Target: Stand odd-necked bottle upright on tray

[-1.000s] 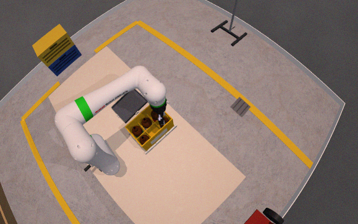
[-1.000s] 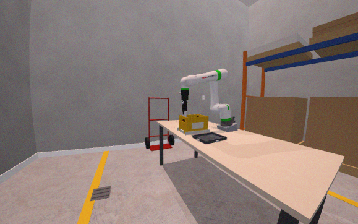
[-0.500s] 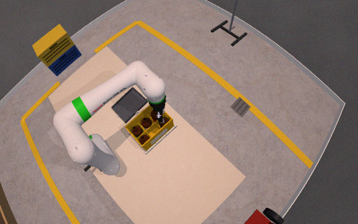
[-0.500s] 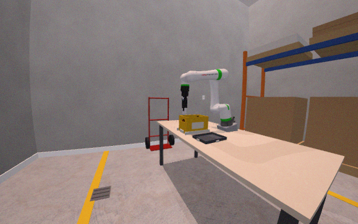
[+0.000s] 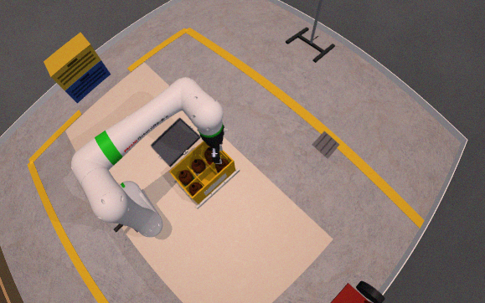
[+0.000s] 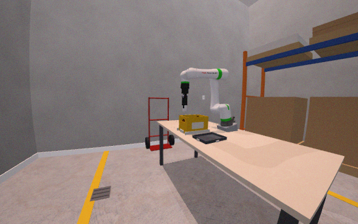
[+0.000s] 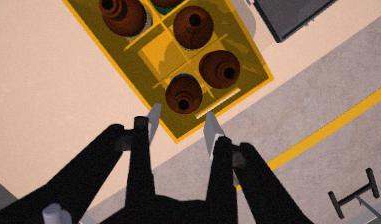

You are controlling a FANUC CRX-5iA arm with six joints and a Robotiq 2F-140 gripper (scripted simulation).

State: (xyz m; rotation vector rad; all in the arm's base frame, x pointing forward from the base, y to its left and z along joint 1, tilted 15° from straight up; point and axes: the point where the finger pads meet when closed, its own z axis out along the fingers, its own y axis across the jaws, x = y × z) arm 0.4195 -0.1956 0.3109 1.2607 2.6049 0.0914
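My hand is 170 mm above the brown bottle, 100 mm to the right of it and 80 mm past it. From my hand the other things lie so: yellow crate: 170 mm below, 90 mm behind, 60 mm to the left; then dark tray: 340 mm to the left, 240 mm below, 50 mm behind.
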